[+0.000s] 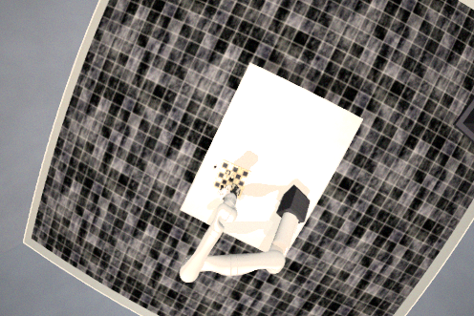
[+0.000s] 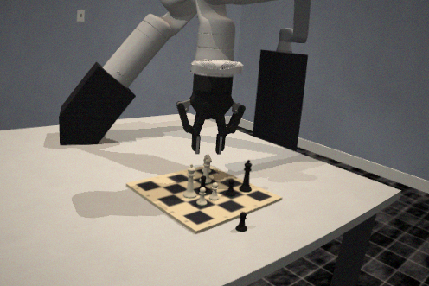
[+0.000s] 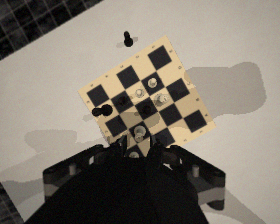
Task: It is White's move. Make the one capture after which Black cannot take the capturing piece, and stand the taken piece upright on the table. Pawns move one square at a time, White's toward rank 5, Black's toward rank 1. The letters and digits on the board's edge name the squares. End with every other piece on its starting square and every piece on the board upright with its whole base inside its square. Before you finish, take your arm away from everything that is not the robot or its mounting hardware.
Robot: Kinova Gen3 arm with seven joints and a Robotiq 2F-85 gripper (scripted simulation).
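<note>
The board is 80 mm below my hand, 40 mm ahead of it and 30 mm to the right of it. The rest, counted from my hand: tall white piece: 60 mm to the right, 50 mm below, 50 mm ahead; tall black piece: 70 mm ahead, 60 mm to the left, 50 mm below.
</note>
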